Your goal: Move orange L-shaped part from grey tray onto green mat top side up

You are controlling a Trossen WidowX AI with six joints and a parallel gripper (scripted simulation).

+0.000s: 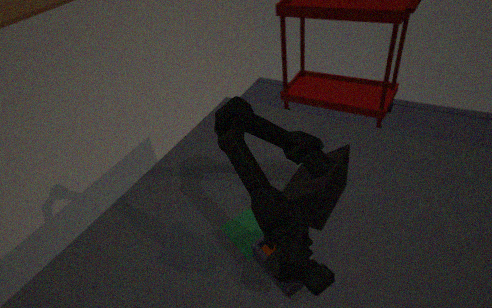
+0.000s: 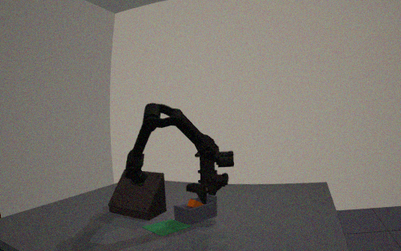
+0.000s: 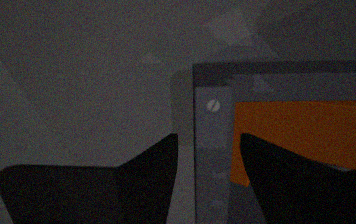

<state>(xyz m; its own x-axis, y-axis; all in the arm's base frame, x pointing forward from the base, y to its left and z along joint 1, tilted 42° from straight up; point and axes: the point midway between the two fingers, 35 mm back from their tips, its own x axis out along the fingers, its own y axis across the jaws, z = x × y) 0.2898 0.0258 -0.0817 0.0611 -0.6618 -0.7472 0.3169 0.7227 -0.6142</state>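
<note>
Now: the orange L-shaped part 40 mm to the right of my gripper tip and 20 mm behind it. From my gripper tip the other things lie so: green mat: 210 mm to the right, 70 mm behind, 60 mm below.
</note>
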